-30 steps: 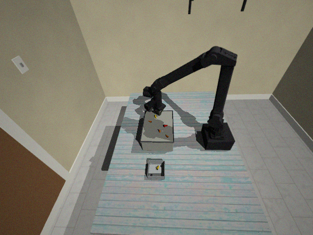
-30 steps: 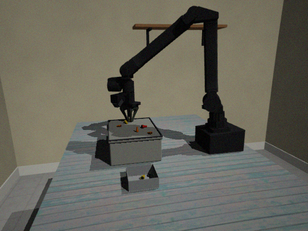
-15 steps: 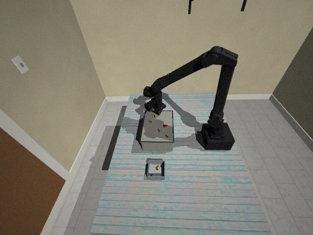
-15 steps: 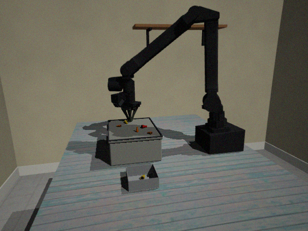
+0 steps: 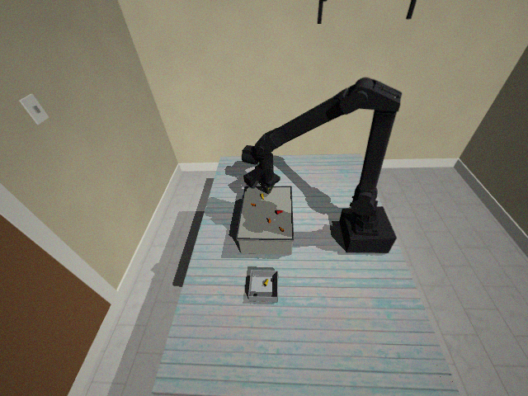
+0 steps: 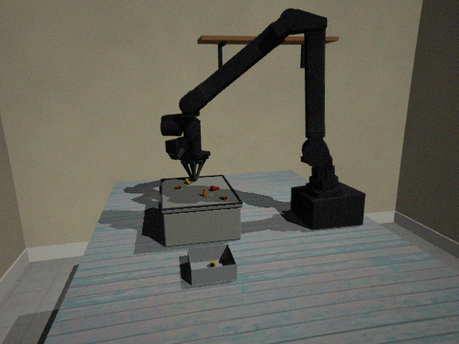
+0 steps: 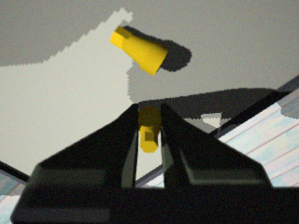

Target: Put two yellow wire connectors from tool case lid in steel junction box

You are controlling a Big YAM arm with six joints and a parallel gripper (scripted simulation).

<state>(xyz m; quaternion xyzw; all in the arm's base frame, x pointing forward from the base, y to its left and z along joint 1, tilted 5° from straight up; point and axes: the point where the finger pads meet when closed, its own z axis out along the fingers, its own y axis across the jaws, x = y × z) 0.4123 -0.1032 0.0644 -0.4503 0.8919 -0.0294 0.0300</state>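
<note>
The red connector lies 70 mm behind my hand and 110 mm to the left of it. The rest, counted from my hand: grey tool case: 10 mm behind, 110 mm to the left, 40 mm below.
</note>
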